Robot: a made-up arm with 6 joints. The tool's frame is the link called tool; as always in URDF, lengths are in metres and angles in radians. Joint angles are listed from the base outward. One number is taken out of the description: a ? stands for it. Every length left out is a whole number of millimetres.
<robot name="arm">
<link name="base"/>
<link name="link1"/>
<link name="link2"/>
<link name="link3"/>
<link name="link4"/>
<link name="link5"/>
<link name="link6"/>
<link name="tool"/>
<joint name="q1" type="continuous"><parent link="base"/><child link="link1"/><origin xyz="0 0 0.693" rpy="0 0 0"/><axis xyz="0 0 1"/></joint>
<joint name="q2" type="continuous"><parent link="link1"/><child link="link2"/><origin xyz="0.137 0 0" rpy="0 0 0"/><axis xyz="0 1 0"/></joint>
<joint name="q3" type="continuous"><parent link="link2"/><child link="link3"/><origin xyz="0 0 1.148" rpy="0 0 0"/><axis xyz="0 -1 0"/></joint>
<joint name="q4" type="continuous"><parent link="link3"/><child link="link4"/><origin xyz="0.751 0 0.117" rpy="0 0 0"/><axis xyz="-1 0 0"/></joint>
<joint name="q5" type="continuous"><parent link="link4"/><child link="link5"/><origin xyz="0 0 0" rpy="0 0 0"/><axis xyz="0 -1 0"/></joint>
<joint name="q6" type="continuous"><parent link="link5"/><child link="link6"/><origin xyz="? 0 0" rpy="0 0 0"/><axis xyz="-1 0 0"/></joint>
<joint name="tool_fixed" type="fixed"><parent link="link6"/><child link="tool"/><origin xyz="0 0 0" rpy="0 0 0"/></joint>
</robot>
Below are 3 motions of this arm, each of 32 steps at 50 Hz.
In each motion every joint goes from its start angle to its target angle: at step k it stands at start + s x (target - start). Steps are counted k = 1, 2, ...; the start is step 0. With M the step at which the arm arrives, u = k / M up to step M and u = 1 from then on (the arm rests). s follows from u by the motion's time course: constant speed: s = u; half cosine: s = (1 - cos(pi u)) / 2; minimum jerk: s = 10 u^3 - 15 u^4 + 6 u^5.
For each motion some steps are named. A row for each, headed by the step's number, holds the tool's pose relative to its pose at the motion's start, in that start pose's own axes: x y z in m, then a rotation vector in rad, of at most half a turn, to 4 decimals.
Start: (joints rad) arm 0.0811 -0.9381 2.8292 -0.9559 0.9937 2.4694
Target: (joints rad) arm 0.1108 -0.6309 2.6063 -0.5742 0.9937 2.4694
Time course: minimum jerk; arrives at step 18
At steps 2, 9, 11, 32:
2: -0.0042 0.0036 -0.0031 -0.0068 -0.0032 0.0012
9: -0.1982 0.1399 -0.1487 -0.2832 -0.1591 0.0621
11: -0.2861 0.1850 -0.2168 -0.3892 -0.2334 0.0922
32: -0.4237 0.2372 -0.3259 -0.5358 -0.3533 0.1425

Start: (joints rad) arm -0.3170 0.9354 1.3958 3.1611 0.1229 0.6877
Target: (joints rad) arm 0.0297 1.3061 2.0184 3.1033 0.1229 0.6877
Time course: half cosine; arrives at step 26
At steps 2, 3, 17, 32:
2: 0.0010 -0.0089 -0.0046 0.0025 0.0059 -0.0013
3: 0.0021 -0.0199 -0.0103 0.0057 0.0133 -0.0029
17: -0.0657 -0.4460 -0.2397 0.1476 0.2918 -0.0666
32: -0.1473 -0.5975 -0.3245 0.2117 0.3943 -0.0910

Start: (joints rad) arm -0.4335 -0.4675 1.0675 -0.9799 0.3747 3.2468
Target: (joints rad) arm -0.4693 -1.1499 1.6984 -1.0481 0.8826 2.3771
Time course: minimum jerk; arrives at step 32
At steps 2, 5, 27, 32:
2: -0.0004 -0.0033 -0.0034 0.0029 0.0030 -0.0019
5: -0.0058 -0.0446 -0.0459 0.0389 0.0395 -0.0262
27: -1.1120 -0.9109 -1.3311 1.3642 0.8205 -1.2981
32: -1.1662 -0.9149 -1.3579 1.4045 0.8279 -1.3520

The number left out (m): 0.26
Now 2 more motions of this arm.
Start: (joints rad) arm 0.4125 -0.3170 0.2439 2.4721 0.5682 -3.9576
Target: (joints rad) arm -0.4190 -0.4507 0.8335 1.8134 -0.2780 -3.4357
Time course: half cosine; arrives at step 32
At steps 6, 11, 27, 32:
6: -0.0493 0.0622 0.0393 -0.0270 -0.1063 0.1133
11: -0.1763 0.1897 0.0934 -0.1019 -0.3394 0.3426
27: -0.6688 0.5175 -0.1353 -0.4727 -1.1742 1.0719
32: -0.6948 0.5303 -0.1828 -0.5036 -1.2366 1.1280

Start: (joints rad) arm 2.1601 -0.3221 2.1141 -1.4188 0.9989 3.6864
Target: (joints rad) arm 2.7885 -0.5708 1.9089 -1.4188 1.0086 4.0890
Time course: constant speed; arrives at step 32
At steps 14, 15, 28, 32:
14: 0.2437 0.0816 -0.1651 -0.0912 0.0819 0.2530
15: 0.2603 0.0909 -0.1784 -0.0977 0.0862 0.2716
28: 0.4536 0.2543 -0.3673 -0.1799 0.1225 0.5189
32: 0.5024 0.3197 -0.4302 -0.2039 0.1263 0.5966

